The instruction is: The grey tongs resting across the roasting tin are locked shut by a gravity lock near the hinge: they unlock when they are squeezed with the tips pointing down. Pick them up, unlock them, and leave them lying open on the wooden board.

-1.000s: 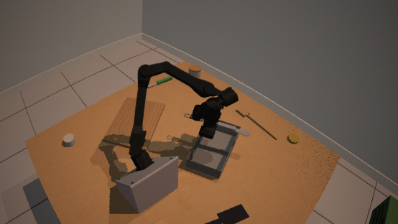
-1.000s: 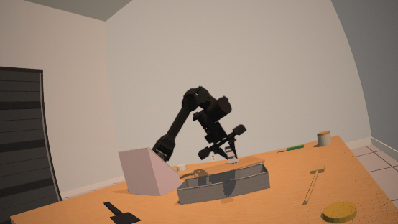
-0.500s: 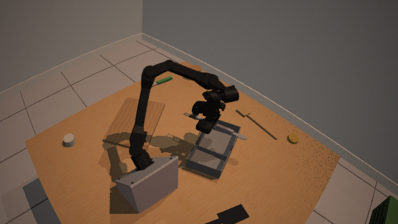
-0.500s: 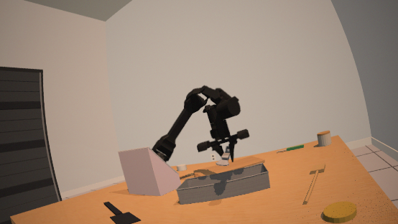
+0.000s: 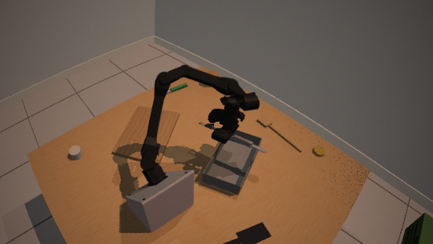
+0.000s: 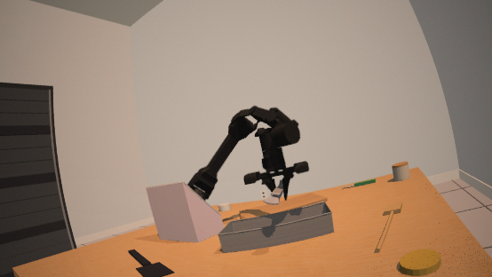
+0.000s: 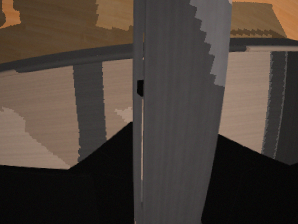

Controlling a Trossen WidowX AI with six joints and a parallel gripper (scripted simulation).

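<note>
The wooden board lies 370 mm to the left of my gripper tip, 130 mm behind it and 90 mm below it. Round my gripper tip: black flat piece 340 mm behind, 290 mm to the right, 100 mm below; then yellow disc 370 mm to the right, 330 mm ahead, 90 mm below; then grey roasting tin 70 mm below, 60 mm to the right, 10 mm behind.
</note>
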